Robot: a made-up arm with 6 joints.
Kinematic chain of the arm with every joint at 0, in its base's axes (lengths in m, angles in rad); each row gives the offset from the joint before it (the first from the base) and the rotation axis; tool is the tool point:
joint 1: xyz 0 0 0.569 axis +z
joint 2: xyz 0 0 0 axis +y
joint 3: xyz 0 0 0.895 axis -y
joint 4: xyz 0 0 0 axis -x
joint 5: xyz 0.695 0 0 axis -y
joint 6: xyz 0 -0.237 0 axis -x
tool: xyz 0 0 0
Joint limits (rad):
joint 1: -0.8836..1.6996
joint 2: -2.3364..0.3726
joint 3: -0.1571..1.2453
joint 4: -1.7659..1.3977
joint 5: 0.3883..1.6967
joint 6: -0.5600..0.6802
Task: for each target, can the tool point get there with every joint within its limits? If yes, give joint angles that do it. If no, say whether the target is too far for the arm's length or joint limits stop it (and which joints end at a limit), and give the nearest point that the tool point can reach.
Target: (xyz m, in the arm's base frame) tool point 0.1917 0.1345 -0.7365
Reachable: no: joint limits stop it (at a limit: joint 1, joint 2, joint 3, joint 4) | nearest point -0.7767 0.8821 -0.5585 | short by 1.236 m
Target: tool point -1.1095 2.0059 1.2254
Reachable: no: too far | nearest point -1.0232 1.1825 1.0242 | short by 0.852 m
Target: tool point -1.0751 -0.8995 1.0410
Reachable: yes | joints 0.5336 -1.6006 0.8398 -0.2815 1.1431 -0.0586
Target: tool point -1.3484 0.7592 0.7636
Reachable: yes | joints -0.6536 -1.6704 0.9191 0.4125 0.6728 0.3505
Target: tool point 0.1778 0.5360 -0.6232
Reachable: no: joint limits stop it (at a limit: joint 1, joint 2, joint 3, joint 4) | nearest point -0.7767 0.8821 -0.5585 | short by 1.017 m
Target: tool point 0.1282 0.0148 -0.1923
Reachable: no: joint limits stop it (at a limit: joint 1, joint 2, joint 3) | nearest point 0.1751 -0.8402 0.6492 | short by 1.201 m
